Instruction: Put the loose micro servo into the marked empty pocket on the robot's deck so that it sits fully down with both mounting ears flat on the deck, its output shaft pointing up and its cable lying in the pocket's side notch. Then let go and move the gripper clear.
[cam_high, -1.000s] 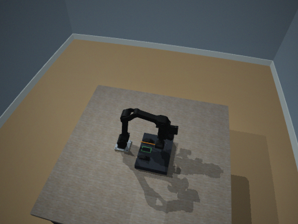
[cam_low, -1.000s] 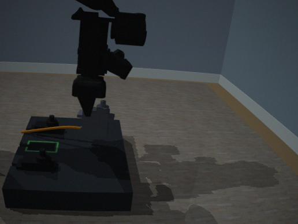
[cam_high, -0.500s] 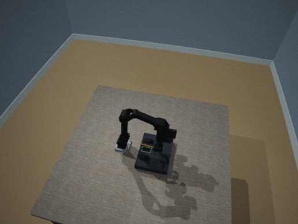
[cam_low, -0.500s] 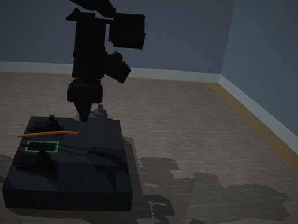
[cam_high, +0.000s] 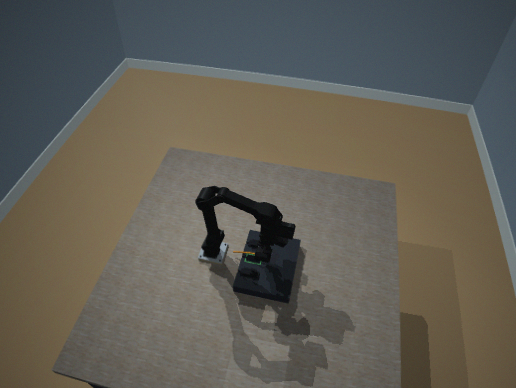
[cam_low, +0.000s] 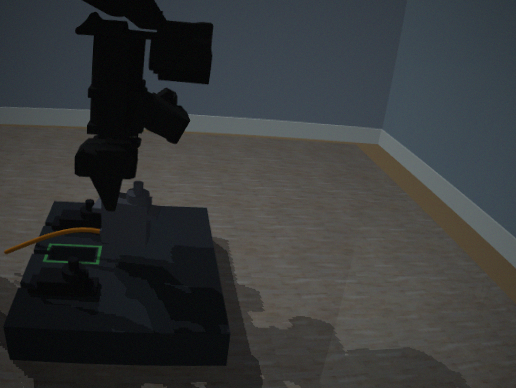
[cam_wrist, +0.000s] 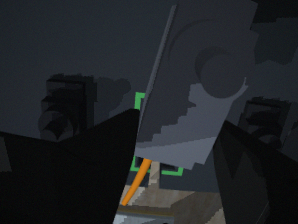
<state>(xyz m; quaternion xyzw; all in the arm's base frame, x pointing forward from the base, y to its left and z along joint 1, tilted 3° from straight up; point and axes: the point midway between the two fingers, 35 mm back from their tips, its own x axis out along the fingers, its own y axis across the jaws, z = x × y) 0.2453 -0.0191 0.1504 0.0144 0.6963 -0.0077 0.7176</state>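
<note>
Now: the dark deck 10 cm below my gripper tip and 6 cm ahead of it.
</note>
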